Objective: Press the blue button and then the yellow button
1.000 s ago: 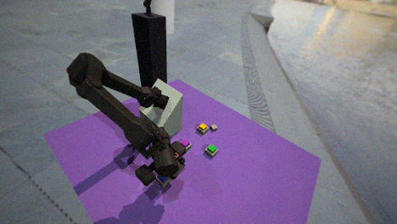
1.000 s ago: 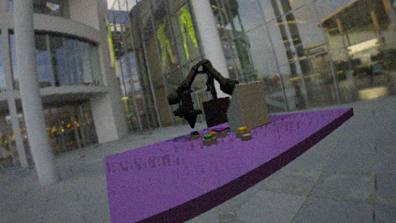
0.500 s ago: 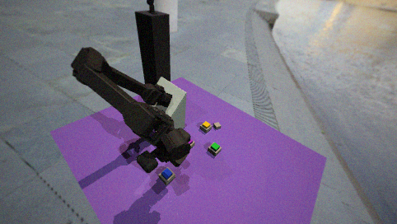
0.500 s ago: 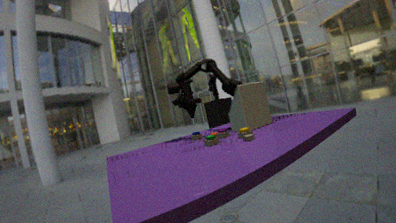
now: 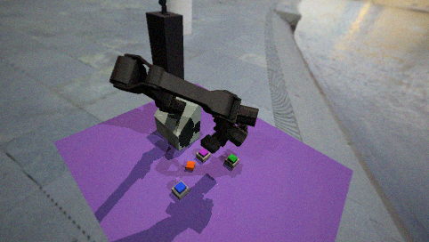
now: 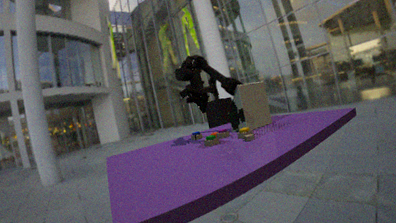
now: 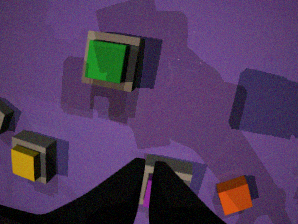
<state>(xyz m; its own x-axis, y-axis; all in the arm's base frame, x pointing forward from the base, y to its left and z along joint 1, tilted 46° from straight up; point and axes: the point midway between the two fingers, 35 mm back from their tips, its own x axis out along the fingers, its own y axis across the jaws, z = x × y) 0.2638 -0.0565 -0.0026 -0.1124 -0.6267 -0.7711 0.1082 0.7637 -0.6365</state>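
The yellow button lies 150 mm to the left of my gripper tip, 110 mm below it and 80 mm behind it. From my gripper tip the other things lie so: green button 110 mm below, 50 mm to the left, 30 mm ahead; orange block 130 mm below, 100 mm behind, 80 mm to the right; blue button 190 mm to the right, 110 mm below, 50 mm behind.
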